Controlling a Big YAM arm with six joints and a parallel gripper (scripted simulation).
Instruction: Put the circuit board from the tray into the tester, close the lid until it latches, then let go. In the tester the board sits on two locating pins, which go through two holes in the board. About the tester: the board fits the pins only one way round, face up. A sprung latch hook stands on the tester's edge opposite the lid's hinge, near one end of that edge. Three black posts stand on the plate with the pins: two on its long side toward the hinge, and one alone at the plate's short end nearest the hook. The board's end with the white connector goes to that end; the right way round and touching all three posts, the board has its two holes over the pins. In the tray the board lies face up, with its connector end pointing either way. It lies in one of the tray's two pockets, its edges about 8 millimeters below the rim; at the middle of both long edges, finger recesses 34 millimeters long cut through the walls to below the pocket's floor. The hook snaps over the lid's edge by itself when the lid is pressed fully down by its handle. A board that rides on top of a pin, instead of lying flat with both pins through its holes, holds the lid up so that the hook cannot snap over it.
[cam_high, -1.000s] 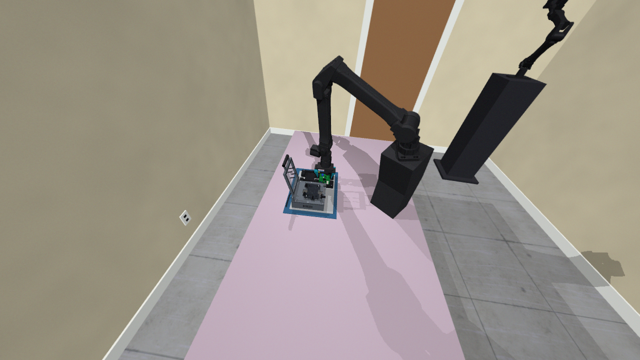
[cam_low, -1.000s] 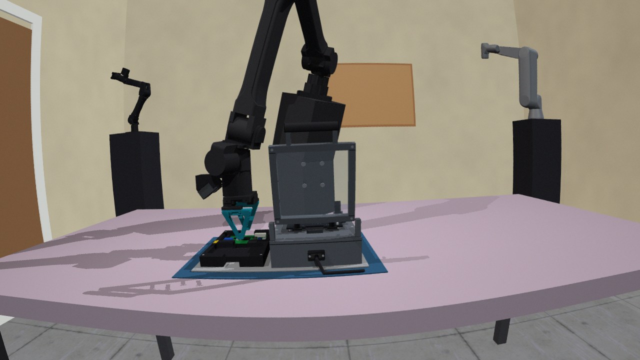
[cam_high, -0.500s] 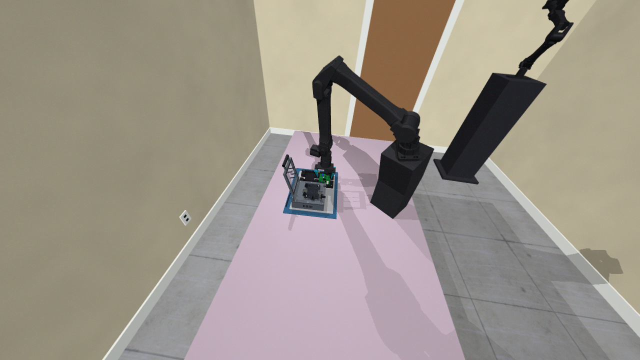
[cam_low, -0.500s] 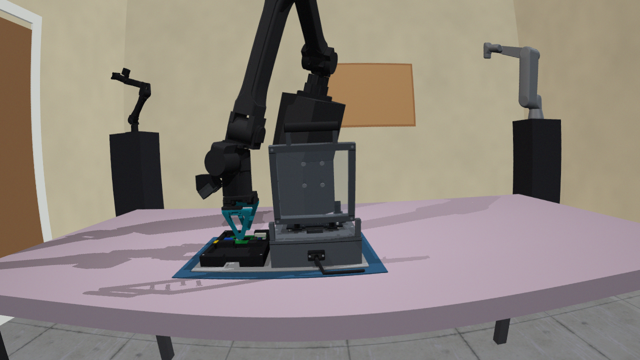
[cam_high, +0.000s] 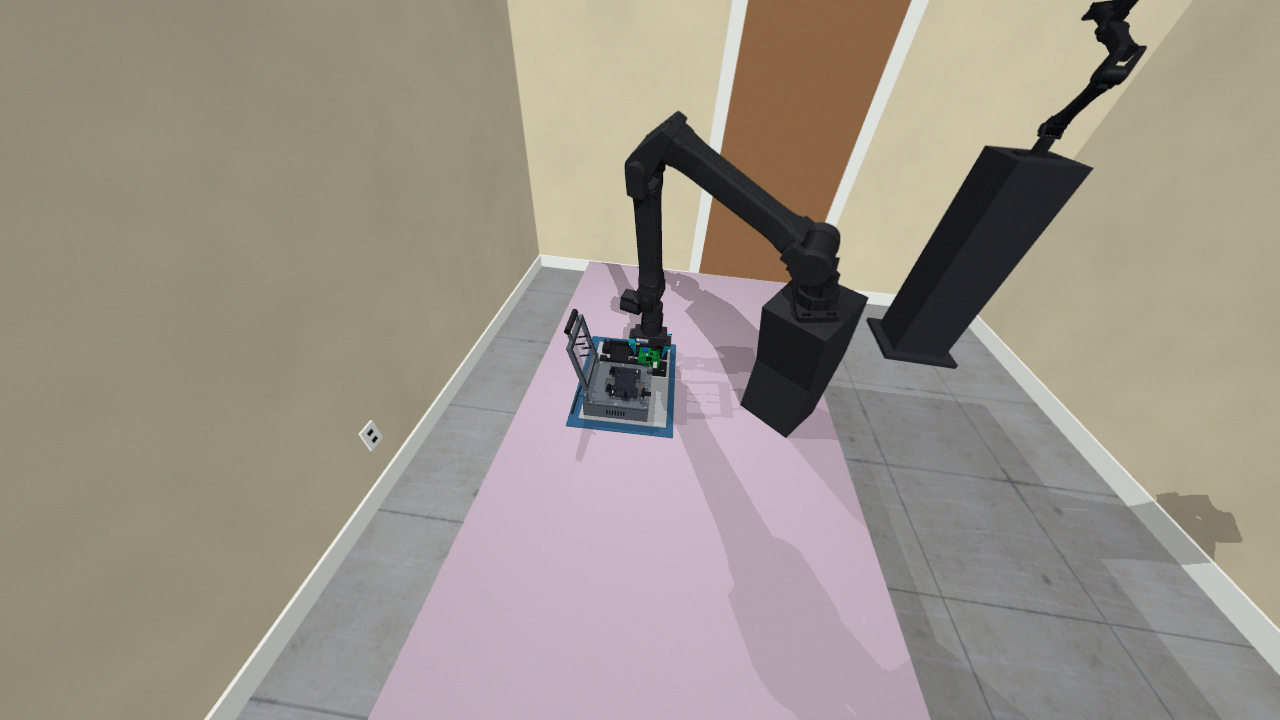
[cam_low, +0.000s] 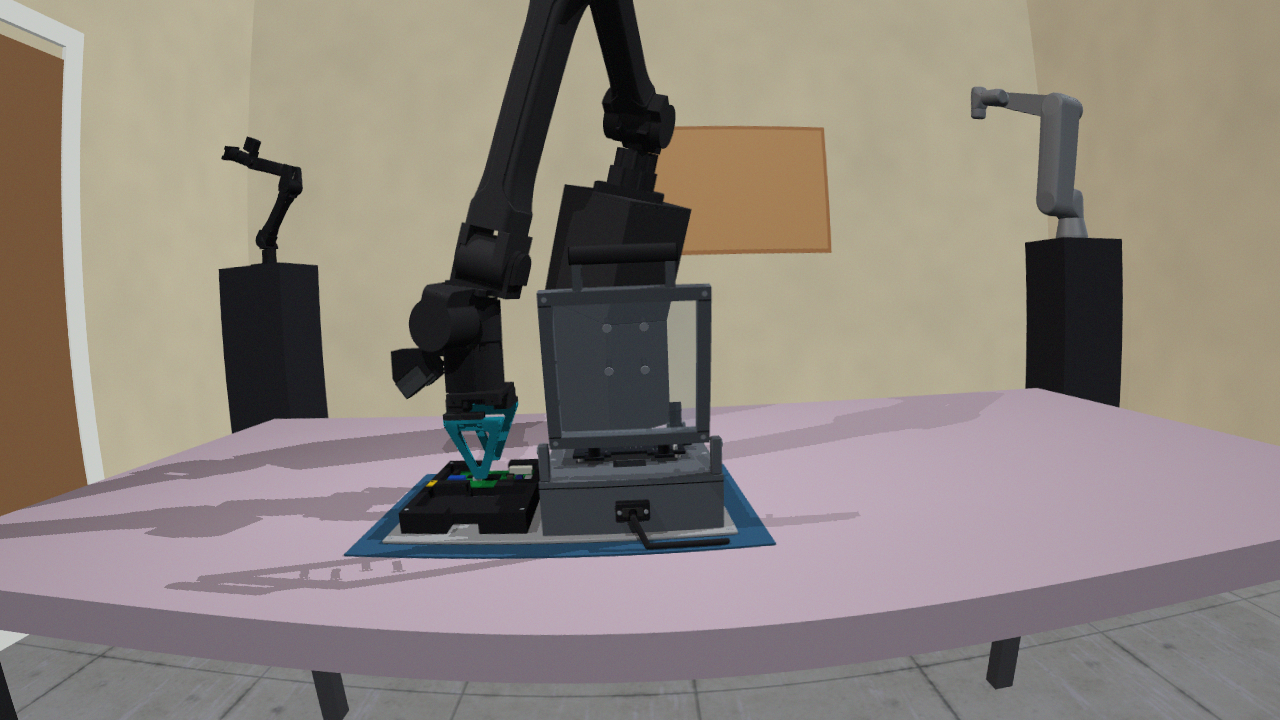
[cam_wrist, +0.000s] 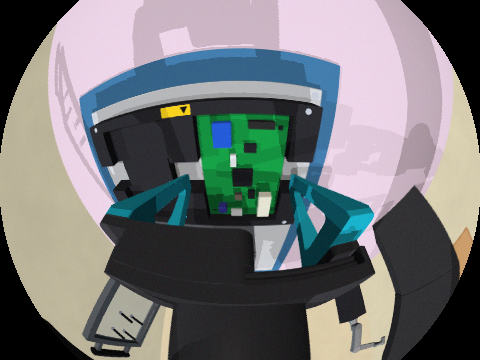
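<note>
Now: hand 20 mm above the green circuit board. The rest, counted from my hand: pin plate: 50 mm ahead, 180 mm to the left, 30 mm above; lid: 170 mm ahead, 180 mm to the left, 140 mm above.
</note>
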